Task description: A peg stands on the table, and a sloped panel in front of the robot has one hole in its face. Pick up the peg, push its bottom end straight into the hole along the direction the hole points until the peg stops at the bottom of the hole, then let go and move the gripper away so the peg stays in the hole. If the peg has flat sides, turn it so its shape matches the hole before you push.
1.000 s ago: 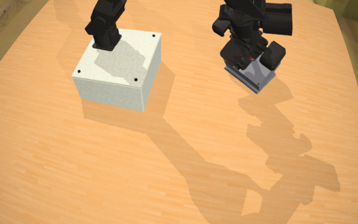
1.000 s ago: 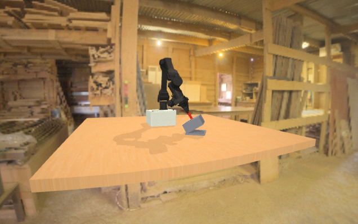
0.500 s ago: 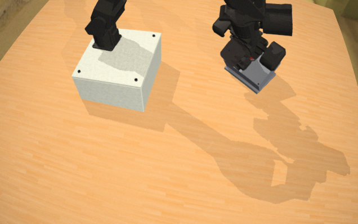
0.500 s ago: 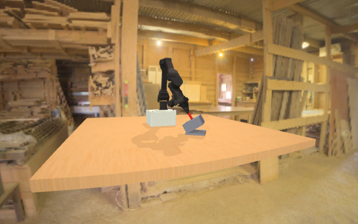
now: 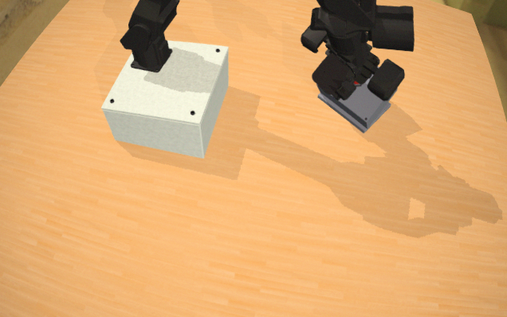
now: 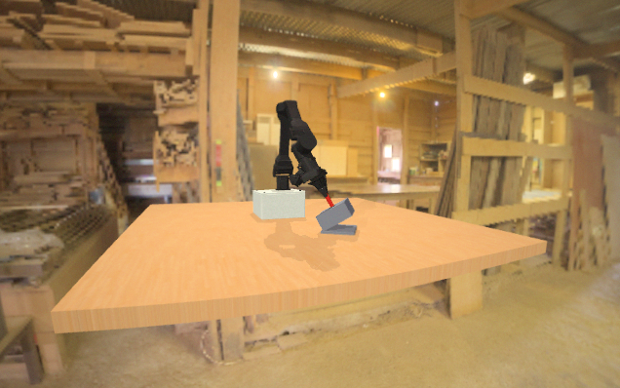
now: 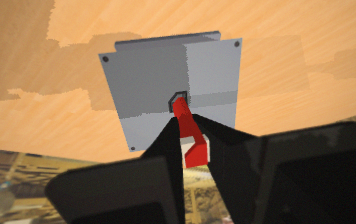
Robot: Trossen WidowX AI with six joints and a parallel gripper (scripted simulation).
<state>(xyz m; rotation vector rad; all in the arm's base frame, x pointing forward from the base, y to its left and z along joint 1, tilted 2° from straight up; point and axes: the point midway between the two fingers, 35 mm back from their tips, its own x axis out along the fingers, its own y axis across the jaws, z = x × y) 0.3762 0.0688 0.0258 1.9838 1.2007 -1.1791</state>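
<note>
Right now the red peg is 2 cm above my gripper tip and 1 cm to the right of it. Also, from my gripper tip: grey foot plate (11 cm below, 4 cm to the left, 2 cm ahead); then grey sloped panel (6 cm below, 3 cm to the left, 2 cm ahead).
</note>
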